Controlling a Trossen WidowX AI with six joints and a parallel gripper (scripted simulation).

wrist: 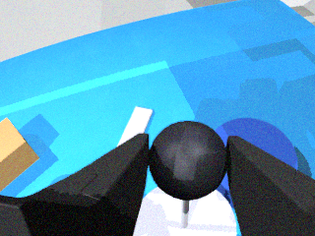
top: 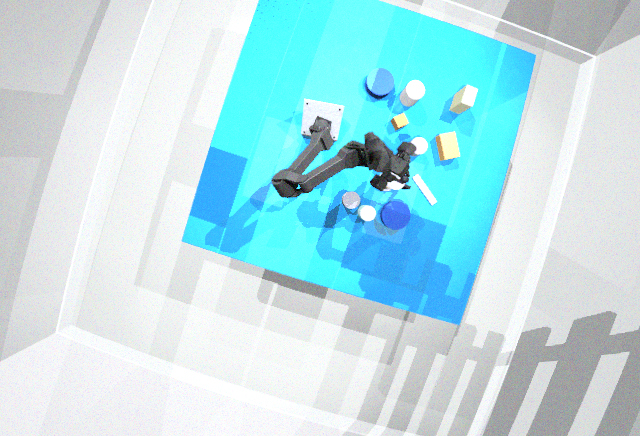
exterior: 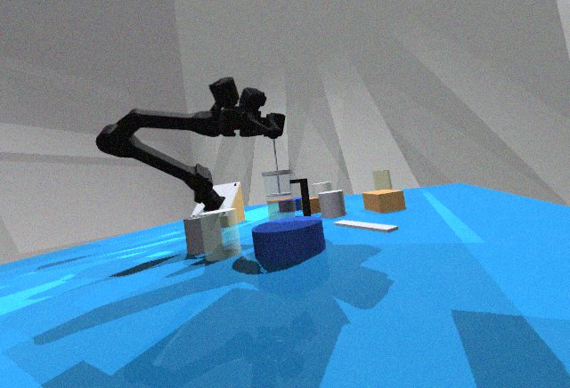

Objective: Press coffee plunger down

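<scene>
My gripper tip is now 10 mm short of the coffee press and 120 mm above it. Round my gripper tip: tan box (180 mm ahead, 240 mm to the left, 210 mm below); small orange block (50 mm behind, 260 mm to the left, 210 mm below); flat white bar (160 mm ahead, 30 mm to the left, 230 mm below).
</scene>
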